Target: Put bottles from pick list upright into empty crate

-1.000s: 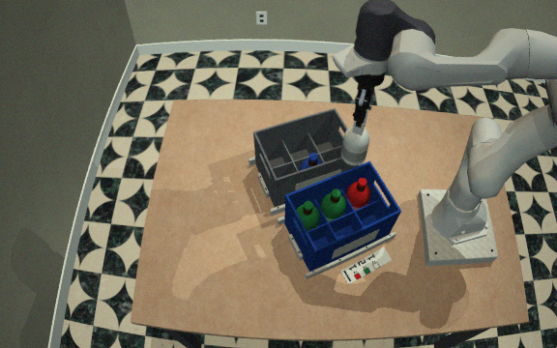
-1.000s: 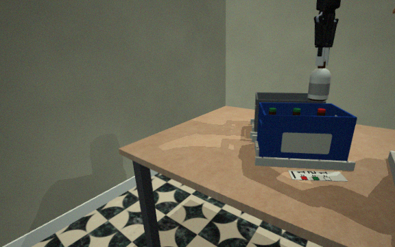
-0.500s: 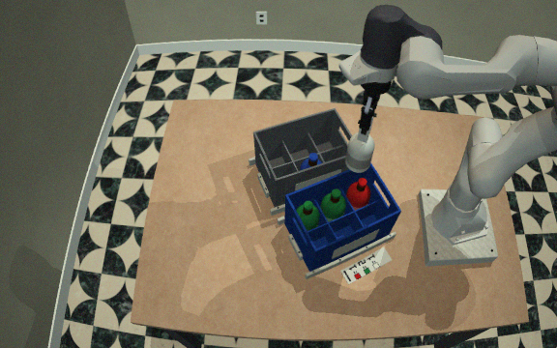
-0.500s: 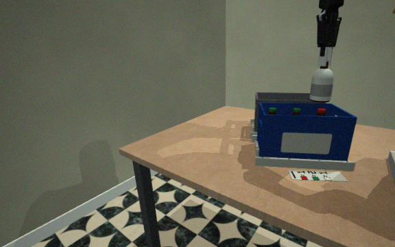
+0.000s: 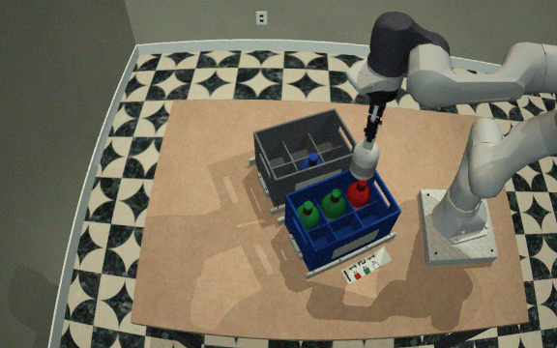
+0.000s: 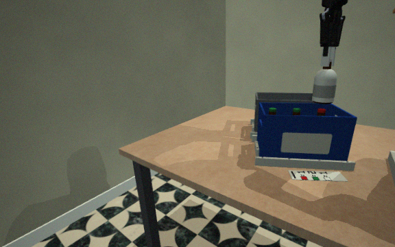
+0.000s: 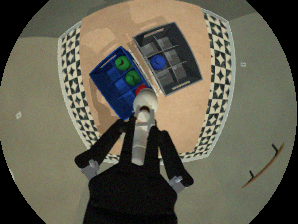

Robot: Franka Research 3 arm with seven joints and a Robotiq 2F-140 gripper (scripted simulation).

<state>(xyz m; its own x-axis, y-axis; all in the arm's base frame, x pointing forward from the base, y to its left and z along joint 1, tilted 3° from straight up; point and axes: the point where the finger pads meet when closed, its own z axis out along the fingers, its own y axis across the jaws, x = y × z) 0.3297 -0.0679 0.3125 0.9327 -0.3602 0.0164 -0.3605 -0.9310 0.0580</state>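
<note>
Right now my hand is 8 cm above the white bottle. From my hand the other things lie so: blue crate 5 cm ahead, 10 cm to the left, 26 cm below; red bottle 1 cm behind, 2 cm to the left, 26 cm below; blue bottle 14 cm ahead, 6 cm to the right, 26 cm below.
</note>
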